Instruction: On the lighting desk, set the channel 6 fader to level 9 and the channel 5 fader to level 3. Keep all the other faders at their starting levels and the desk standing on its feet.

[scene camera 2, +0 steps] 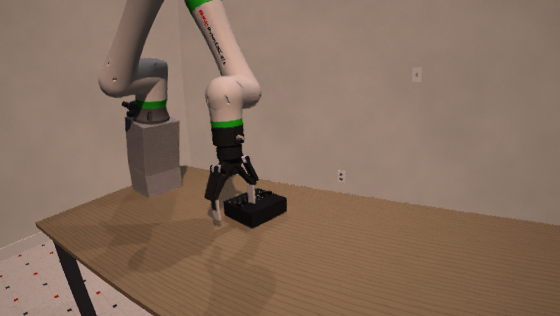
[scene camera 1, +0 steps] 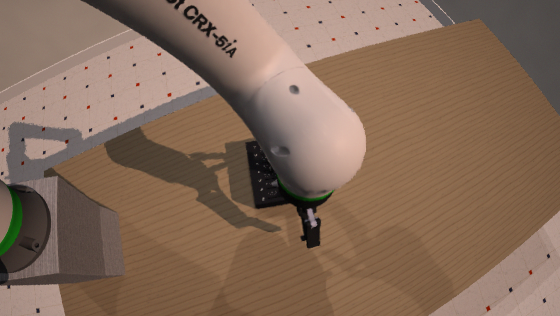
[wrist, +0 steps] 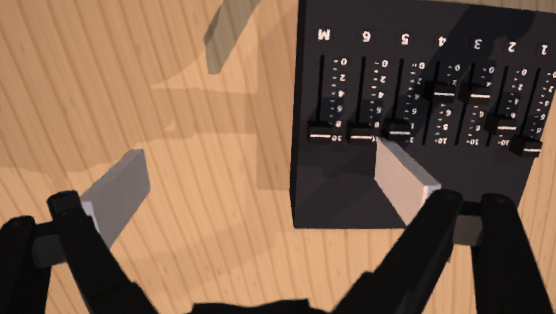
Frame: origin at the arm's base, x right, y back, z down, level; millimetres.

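Seen in the pictures: gripper, fingertip midpoint: [scene camera 2: 235,210] [wrist: 261,164]; arm's base at its link origin: [scene camera 2: 151,118] [scene camera 1: 12,228].
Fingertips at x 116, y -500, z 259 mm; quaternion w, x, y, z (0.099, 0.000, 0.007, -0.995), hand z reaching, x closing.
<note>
Pixels of each thing's middle, then the offset from my fingertips to it.
- black lighting desk at the middle of its body: [wrist: 415,119] [scene camera 1: 279,170] [scene camera 2: 255,205] dx -105, dy -4, dz +24 mm
- channel 6 fader at the middle of its body: [wrist: 358,133] dx -60, dy +6, dz -3 mm
- channel 5 fader at the middle of its body: [wrist: 396,129] dx -82, dy +3, dz -3 mm
- M fader at the middle of its body: [wrist: 318,132] dx -37, dy +13, dz -3 mm
- channel 4 fader at the middle of its body: [wrist: 439,92] dx -109, dy +20, dz -3 mm
- channel 3 fader at the middle of its body: [wrist: 474,93] dx -131, dy +14, dz -3 mm
- channel 2 fader at the middle of its body: [wrist: 500,125] dx -147, dy -9, dz -3 mm
- channel 1 fader at the middle of its body: [wrist: 525,146] dx -165, dy -28, dz -3 mm
The black lighting desk [scene camera 1: 262,201] [scene camera 2: 255,216] [wrist: 340,205] stands flat on the table. In the wrist view its labels are upside down. The channel 6 fader [wrist: 361,134] is near the 10 mark. The channel 5 fader [wrist: 398,129] is between about 8 and 10, its marks partly hidden. My gripper [scene camera 1: 310,225] [scene camera 2: 234,212] [wrist: 261,164] is open and empty. One fingertip is over the desk, just off the 10 ends of channels 5 and 6, close to the channel 5 cap; I cannot tell if it touches. The other finger hangs outside the desk, beside its M side.
The M fader [wrist: 320,133] is near 10. The channel 4 fader [wrist: 443,92] and channel 3 fader [wrist: 479,94] are around 3 to 4. The channel 2 fader [wrist: 505,125] and channel 1 fader [wrist: 529,147] are lower down. The robot's grey pedestal [scene camera 1: 85,235] [scene camera 2: 155,155] stands at the table's end.
</note>
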